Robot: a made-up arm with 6 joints. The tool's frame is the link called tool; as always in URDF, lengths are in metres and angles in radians. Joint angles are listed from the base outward.
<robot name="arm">
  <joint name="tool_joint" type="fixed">
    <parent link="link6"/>
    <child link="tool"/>
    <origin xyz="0 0 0" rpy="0 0 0"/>
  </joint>
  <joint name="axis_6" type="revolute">
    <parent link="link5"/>
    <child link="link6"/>
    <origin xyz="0 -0.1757 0" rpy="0 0 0"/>
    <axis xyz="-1 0 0"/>
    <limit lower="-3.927" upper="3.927"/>
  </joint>
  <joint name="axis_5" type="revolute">
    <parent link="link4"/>
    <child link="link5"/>
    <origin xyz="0.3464 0 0" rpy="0 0 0"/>
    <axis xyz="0 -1 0"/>
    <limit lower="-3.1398" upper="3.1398"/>
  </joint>
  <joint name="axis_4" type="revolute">
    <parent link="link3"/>
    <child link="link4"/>
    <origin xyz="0 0 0" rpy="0 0 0"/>
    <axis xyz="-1 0 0"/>
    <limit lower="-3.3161" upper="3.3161"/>
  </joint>
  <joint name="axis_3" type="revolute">
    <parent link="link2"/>
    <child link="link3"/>
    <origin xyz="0 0 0.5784" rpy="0 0 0"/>
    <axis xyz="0 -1 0"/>
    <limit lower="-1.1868" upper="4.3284"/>
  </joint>
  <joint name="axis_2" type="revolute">
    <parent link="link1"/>
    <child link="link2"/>
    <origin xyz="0 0 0" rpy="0 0 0"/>
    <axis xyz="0 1 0"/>
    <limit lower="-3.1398" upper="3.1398"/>
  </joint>
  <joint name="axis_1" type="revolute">
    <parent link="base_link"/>
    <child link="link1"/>
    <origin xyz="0 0 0.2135" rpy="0 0 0"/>
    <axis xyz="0 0 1"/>
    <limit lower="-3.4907" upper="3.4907"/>
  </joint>
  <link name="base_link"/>
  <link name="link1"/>
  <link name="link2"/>
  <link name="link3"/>
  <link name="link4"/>
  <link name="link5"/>
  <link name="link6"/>
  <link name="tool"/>
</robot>
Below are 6 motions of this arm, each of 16 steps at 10 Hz.
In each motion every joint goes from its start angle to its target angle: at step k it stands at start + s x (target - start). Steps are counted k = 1, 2, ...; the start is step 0. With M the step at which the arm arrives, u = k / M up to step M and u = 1 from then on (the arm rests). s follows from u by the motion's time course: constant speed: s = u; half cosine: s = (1 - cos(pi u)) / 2; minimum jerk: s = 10 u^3 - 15 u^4 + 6 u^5.
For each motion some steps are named. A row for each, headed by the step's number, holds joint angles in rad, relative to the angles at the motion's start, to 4 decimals.
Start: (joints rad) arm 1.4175 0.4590 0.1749 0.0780 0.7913 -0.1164
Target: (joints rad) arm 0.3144 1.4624 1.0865 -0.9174 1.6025 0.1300
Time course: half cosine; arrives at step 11
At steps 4, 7, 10, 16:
4: -0.3224 0.2933 0.2665 -0.2909 0.2371 0.0720
7: -0.7807 0.7101 0.6451 -0.7045 0.5741 0.1744
10: -1.0808 0.9831 0.8931 -0.9752 0.7948 0.2414
16: -1.1031 1.0034 0.9116 -0.9954 0.8112 0.2464

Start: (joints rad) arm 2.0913 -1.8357 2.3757 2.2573 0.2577 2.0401
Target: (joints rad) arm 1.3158 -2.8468 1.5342 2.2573 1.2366 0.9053
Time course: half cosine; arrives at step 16
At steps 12, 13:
12: -0.6619 -0.8630 -0.7183 0.0000 0.8355 -0.9686
13: -0.7102 -0.9259 -0.7706 0.0000 0.8964 -1.0392

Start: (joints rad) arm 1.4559 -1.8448 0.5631 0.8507 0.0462 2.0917
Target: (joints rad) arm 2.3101 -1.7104 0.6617 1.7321 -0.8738 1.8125
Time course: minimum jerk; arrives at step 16
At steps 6, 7, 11, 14, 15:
6: 0.2351 0.0370 0.0271 0.2426 -0.2532 -0.0768
7: 0.3280 0.0516 0.0379 0.3385 -0.3533 -0.1072
11: 0.7004 0.1102 0.0809 0.7227 -0.7544 -0.2289
14: 0.8405 0.1322 0.0970 0.8673 -0.9052 -0.2747
15: 0.8523 0.1341 0.0984 0.8794 -0.9180 -0.2786

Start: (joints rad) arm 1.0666 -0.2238 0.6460 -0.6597 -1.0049 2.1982
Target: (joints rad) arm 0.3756 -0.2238 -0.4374 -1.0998 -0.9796 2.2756
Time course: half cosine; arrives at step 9
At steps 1, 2, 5, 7, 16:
1: -0.0208 0.0000 -0.0327 -0.0133 0.0008 0.0023
2: -0.0808 0.0000 -0.1267 -0.0515 0.0030 0.0091
5: -0.4055 0.0000 -0.6358 -0.2583 0.0148 0.0454
7: -0.6102 0.0000 -0.9567 -0.3886 0.0223 0.0683
16: -0.6910 0.0000 -1.0834 -0.4401 0.0253 0.0774

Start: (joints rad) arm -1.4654 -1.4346 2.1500 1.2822 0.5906 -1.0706
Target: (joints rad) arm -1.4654 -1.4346 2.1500 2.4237 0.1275 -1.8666
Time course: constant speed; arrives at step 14
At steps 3, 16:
3: 0.0000 0.0000 0.0000 0.2446 -0.0992 -0.1706
16: 0.0000 0.0000 0.0000 1.1415 -0.4631 -0.7960

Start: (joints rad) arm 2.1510 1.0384 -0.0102 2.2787 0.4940 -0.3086
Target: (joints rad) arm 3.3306 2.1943 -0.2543 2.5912 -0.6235 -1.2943
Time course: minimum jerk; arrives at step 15
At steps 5, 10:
5: 0.2476 0.2426 -0.0512 0.0656 -0.2345 -0.2069
10: 0.9320 0.9133 -0.1929 0.2469 -0.8830 -0.7788

